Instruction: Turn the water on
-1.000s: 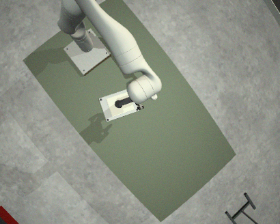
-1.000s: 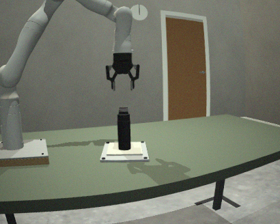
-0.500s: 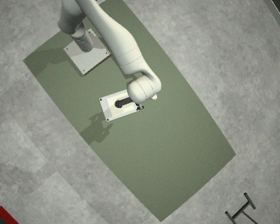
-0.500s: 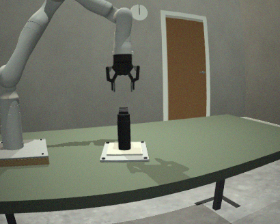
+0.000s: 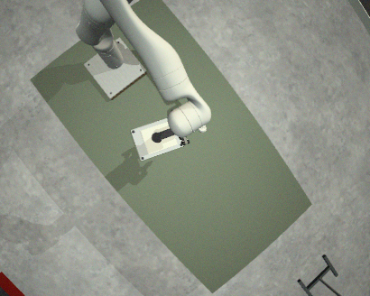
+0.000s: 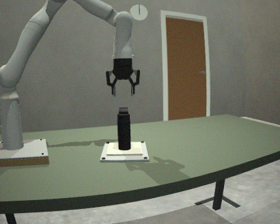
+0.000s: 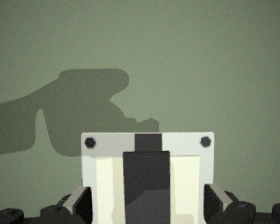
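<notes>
Now: hand 1 cm past the lever, 4 cm to the left of it and 7 cm above it. The rest, counted from my hand: tap: 2 cm behind, 7 cm to the right, 12 cm below.
</notes>
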